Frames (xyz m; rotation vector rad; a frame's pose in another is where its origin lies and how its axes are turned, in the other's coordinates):
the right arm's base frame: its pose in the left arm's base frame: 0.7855 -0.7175 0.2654 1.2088 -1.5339 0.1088
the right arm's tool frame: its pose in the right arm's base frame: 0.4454 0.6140 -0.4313 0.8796 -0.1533 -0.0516
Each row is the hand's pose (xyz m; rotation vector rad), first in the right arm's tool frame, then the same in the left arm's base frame.
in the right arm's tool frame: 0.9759 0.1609 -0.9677 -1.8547 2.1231 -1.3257
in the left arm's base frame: 0.5957 -0.5311 2.4609 -0.1235 0.6151 0.0767
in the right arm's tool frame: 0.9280 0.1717 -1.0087 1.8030 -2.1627 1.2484
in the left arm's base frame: 0.5739 -0.4710 2.4598 -0.2194 0.6563 0.1053
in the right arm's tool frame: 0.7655 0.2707 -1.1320 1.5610 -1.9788 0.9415
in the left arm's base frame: 0.4401 -0.2885 2.4457 -0.5930 0.8343 0.0795
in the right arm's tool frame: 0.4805 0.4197 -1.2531 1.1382 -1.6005 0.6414
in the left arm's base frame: 0.2390 -0.0269 2.3495 -1.1198 1.1866 -0.0070
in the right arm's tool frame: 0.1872 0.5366 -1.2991 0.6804 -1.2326 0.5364
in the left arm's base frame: 0.0757 0.1968 2.1911 -1.4922 1.6368 -0.0835
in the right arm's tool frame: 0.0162 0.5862 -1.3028 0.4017 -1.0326 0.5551
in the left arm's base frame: 0.0011 0.3152 2.0810 -1.6060 1.9586 -0.1138
